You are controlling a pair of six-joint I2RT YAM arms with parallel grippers.
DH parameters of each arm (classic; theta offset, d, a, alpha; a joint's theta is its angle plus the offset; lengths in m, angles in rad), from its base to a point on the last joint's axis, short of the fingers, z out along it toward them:
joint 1: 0 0.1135 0.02 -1.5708
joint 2: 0 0 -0.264 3.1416
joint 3: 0.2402 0 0.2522 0
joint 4: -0.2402 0 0.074 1.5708
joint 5: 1.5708 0 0 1.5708
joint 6: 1.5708 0.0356 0 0
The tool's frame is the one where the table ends.
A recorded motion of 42 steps. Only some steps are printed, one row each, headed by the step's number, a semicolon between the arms.
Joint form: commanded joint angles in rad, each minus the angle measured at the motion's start. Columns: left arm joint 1, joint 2, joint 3, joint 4, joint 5, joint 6; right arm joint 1, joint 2, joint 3, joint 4, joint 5, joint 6.
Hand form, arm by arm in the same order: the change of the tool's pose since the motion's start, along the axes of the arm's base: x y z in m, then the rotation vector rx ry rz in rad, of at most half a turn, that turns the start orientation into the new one. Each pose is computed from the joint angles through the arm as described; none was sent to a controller.
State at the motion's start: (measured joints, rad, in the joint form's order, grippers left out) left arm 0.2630 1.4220 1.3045 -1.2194 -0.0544 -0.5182; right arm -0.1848 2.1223 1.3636 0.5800 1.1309 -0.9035
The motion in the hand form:
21: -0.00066 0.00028 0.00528 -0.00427 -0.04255 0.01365; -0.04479 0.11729 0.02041 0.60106 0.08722 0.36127
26: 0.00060 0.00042 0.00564 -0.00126 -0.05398 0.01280; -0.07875 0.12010 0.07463 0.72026 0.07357 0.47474
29: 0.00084 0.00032 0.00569 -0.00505 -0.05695 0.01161; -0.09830 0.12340 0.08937 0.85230 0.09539 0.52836
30: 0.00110 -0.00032 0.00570 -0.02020 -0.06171 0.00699; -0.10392 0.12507 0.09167 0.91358 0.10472 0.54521
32: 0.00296 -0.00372 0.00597 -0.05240 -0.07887 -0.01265; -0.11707 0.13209 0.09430 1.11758 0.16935 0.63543
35: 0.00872 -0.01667 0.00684 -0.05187 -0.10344 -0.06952; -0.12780 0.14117 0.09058 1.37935 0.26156 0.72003
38: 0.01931 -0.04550 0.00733 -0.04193 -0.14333 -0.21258; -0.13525 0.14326 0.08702 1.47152 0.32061 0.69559
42: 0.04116 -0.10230 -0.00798 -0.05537 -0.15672 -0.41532; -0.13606 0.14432 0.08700 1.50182 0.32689 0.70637
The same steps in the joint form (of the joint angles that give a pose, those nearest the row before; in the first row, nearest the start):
21: 0.0034 -0.0157 0.0038 0.0198 0.0122 -0.0137; 0.2411 -0.2434 0.0042 -0.9720 -0.4391 0.7244
26: 0.0027 -0.0156 0.0038 0.0316 0.0122 -0.0137; 0.2411 -0.4234 0.0042 -1.1227 -0.6012 0.7252
29: 0.0027 -0.0156 0.0038 0.0336 0.0168 -0.0137; 0.2411 -0.4929 0.0042 -1.2337 -0.7389 0.7633
30: 0.0023 -0.0156 0.0038 0.0343 0.0332 -0.0137; 0.2411 -0.5089 0.0042 -1.2707 -0.7984 0.7839
32: -0.0073 -0.0156 0.0038 0.0431 0.0698 -0.0134; 0.2411 -0.5394 0.0042 -1.3638 -1.0220 0.8023
35: -0.0603 -0.0157 0.0038 0.0690 0.0740 -0.0114; 0.2411 -0.5440 0.0042 -1.4618 -1.2947 0.8167
38: -0.1740 -0.0099 0.0038 0.1202 0.0748 0.0175; 0.2411 -0.5425 0.0038 -1.5362 -1.3664 0.8270
42: -0.3769 0.0633 0.0038 0.2110 0.0752 0.0172; 0.2411 -0.5424 0.0038 -1.5427 -1.3985 0.8278

